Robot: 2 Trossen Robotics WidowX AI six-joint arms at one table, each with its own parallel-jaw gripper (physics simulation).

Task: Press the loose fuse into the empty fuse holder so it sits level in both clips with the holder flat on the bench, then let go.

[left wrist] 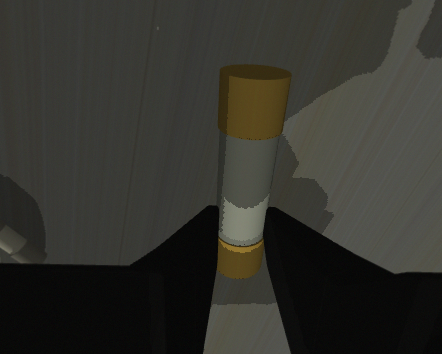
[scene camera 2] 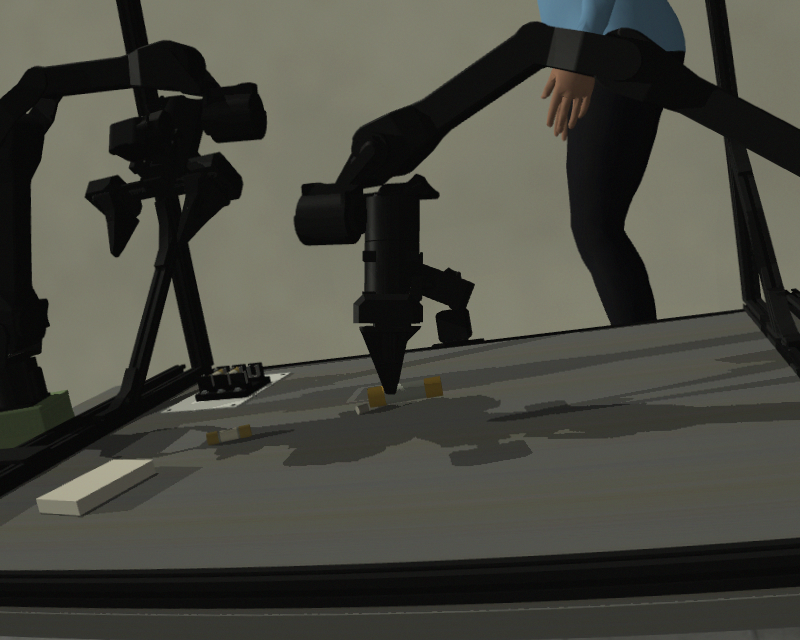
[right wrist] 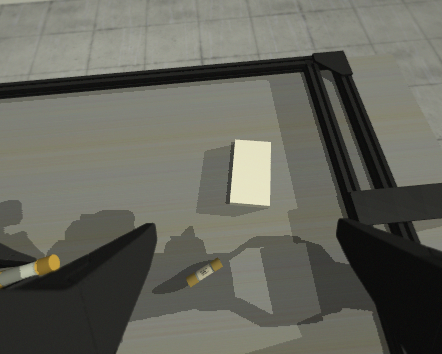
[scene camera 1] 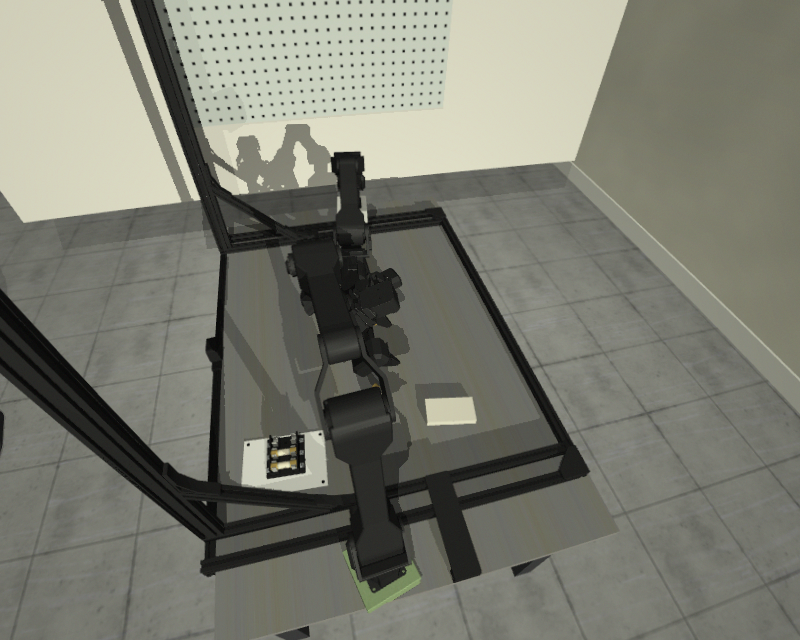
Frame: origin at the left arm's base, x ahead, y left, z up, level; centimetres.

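Seen in the pictures: left gripper, fingertip midpoint: [left wrist: 240, 217] [scene camera 2: 391, 393] [right wrist: 34, 269]; right gripper, fingertip midpoint: [scene camera 2: 146, 249] [right wrist: 245, 229] [scene camera 1: 394, 344]; right arm's base at its link origin: [scene camera 2: 21, 403] [scene camera 1: 381, 564].
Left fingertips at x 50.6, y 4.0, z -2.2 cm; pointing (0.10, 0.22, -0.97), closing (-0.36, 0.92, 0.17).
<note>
Pixels of each thing's top centre, then the offset from my left fingertips to it.
- long fuse at its top centre: [left wrist: 251, 200] [scene camera 2: 403, 382] [right wrist: 15, 272] dx -1.4, dy -0.5, dz +1.0 cm
- shorter-looking fuse at its top centre: [scene camera 2: 227, 428] [right wrist: 204, 272] dx +21.1, dy +0.7, dz -2.9 cm
- black fuse holder block at its top centre: [scene camera 2: 223, 369] [scene camera 1: 281, 456] dx +36.2, dy -20.6, dz -0.8 cm
- cream block at its top centre: [scene camera 2: 95, 478] [right wrist: 251, 170] [scene camera 1: 450, 409] dx +27.4, dy +15.9, dz -2.8 cm
- small pale cylinder at its top centre: [left wrist: 2, 246] [scene camera 2: 370, 401] dx +7.0, dy -8.6, dz -3.3 cm
My left gripper [scene camera 2: 391, 390] [left wrist: 240, 217] is shut on a long fuse [scene camera 2: 433, 386] [left wrist: 247, 175] [right wrist: 48, 263] with gold caps and a pale body. Its fingertips grip near one cap, low over the bench. A shorter-looking fuse [scene camera 2: 228, 435] [right wrist: 204, 272] lies on the bench. My right gripper [scene camera 1: 393, 341] [scene camera 2: 150, 243] [right wrist: 245, 229] is wide open and empty, high above the bench. A black fuse holder block [scene camera 1: 285, 455] [scene camera 2: 230, 381] with several clips stands on a white plate [scene camera 1: 253, 475] [scene camera 2: 220, 407]. It carries two fuses, and its upper row looks empty in scene camera 1.
A cream block [scene camera 1: 451, 411] [scene camera 2: 96, 487] [right wrist: 251, 172] lies on the bench. A small pale cylinder [scene camera 2: 361, 409] [left wrist: 12, 240] lies near the left gripper. A green block [scene camera 1: 393, 587] [scene camera 2: 33, 420] is at the right arm's base. Black rails edge the bench. A person stands behind.
</note>
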